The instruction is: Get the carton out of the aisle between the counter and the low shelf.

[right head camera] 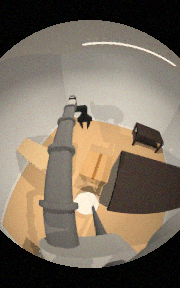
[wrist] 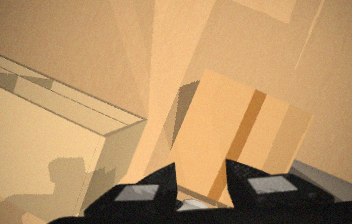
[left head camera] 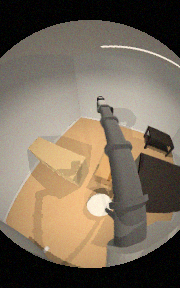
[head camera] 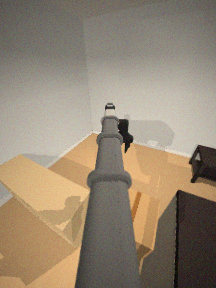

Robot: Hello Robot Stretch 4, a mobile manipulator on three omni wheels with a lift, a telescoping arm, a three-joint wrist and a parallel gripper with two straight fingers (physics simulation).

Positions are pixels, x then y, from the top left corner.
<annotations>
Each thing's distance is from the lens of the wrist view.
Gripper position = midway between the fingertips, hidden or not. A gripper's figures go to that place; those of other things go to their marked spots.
gripper (wrist: 201,175): 0.17 m
carton (wrist: 226,119): 0.82 m
</annotations>
